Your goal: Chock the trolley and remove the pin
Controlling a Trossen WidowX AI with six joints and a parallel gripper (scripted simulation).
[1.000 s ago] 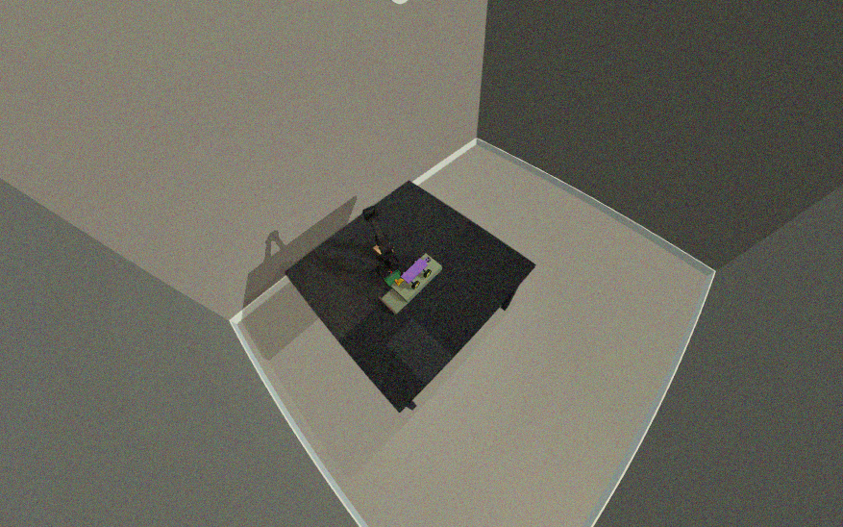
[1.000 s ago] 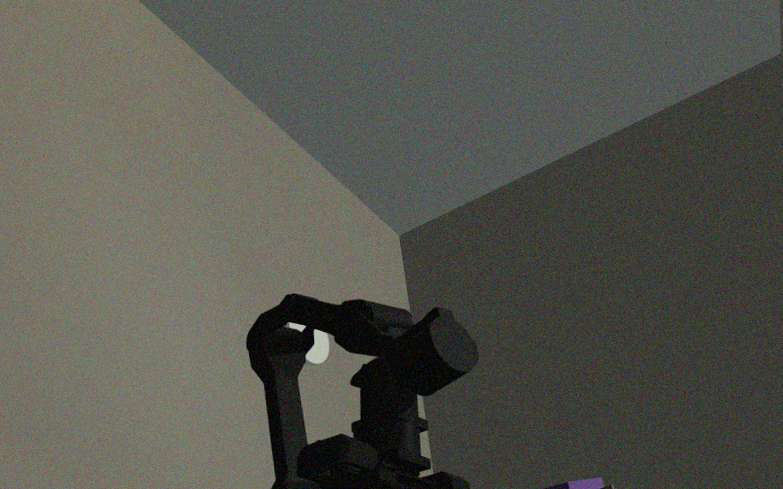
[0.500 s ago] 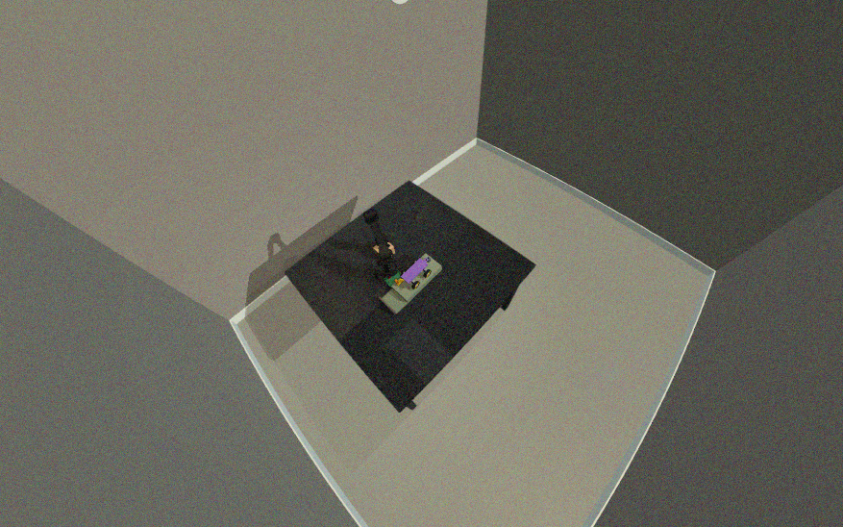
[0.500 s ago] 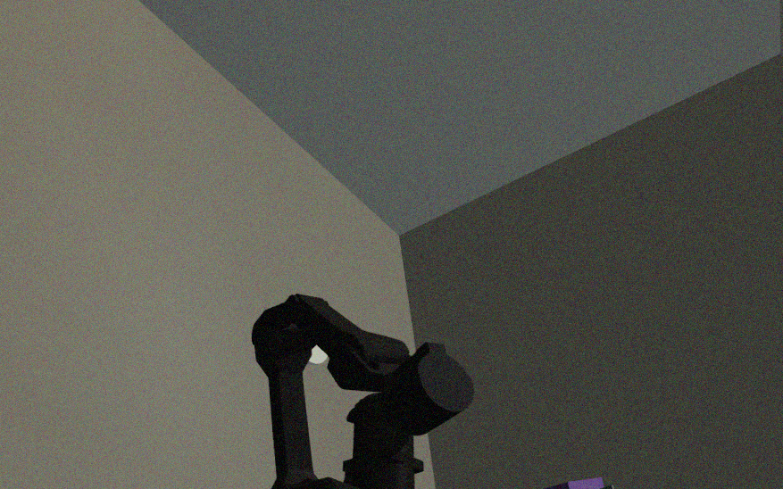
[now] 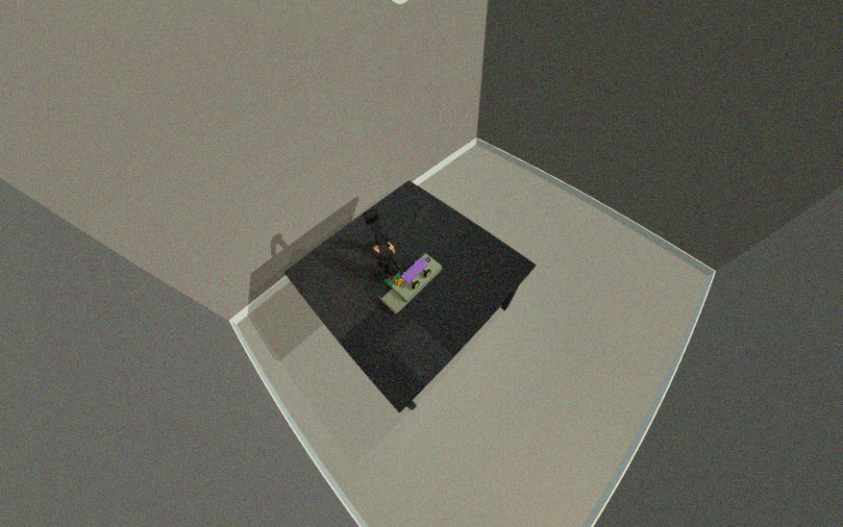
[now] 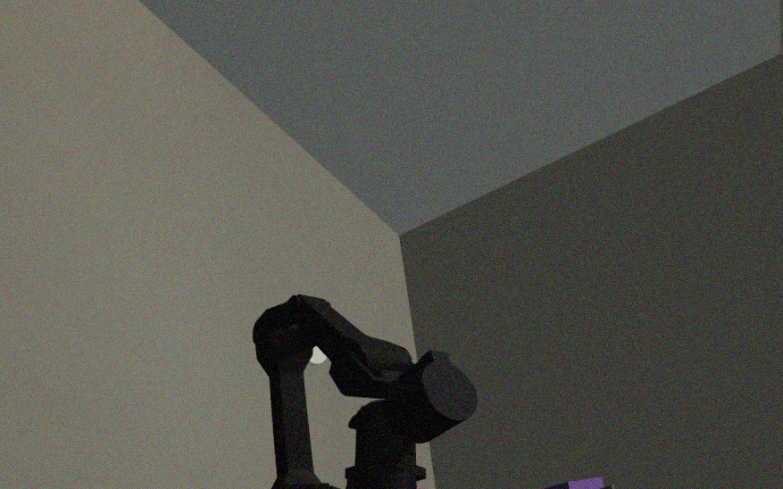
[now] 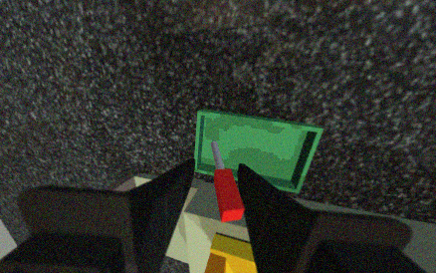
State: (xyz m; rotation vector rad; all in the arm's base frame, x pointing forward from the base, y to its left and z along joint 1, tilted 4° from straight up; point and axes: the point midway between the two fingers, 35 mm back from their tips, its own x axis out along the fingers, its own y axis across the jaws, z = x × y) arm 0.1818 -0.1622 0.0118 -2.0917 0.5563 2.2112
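Right now my gripper tip is 1 cm short of the red-headed stop pin and 1 cm above it. Also, from my gripper tip: green tray 6 cm below, 3 cm to the left, 1 cm ahead; then purple trolley 15 cm ahead, 10 cm to the left, 6 cm above; then yellow chock 8 cm ahead, 3 cm above, 1 cm to the left.
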